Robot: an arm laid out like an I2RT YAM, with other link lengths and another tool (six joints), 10 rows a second.
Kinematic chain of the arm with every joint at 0, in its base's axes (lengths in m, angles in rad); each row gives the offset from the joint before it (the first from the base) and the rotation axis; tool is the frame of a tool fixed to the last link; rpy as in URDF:
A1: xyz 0 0 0.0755 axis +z
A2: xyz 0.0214 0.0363 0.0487 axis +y
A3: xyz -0.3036 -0.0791 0 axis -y
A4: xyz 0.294 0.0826 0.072 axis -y
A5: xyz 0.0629 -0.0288 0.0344 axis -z
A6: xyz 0.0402 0 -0.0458 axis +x
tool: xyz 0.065 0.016 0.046 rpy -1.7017 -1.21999 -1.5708
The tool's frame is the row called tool.
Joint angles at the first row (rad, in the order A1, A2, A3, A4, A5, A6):
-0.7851 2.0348 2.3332 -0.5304 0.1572 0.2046
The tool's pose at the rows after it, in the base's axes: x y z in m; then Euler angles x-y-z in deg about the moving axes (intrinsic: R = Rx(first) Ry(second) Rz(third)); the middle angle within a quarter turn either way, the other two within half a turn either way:
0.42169, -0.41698, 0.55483, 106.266, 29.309, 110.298
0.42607, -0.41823, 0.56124, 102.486, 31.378, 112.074
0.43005, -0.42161, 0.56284, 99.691, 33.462, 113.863
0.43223, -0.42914, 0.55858, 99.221, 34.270, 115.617
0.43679, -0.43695, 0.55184, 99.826, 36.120, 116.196
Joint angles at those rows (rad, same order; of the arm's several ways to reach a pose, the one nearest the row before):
-0.7854 2.0513 2.3528 -0.4861 0.1369 0.1958
-0.7880 2.0618 2.3532 -0.4139 0.1079 0.1803
-0.7939 2.0747 2.3493 -0.3510 0.0716 0.1775
-0.8014 2.0948 2.3567 -0.3270 0.0526 0.2020
-0.8104 2.1247 2.3804 -0.3238 0.0118 0.2204

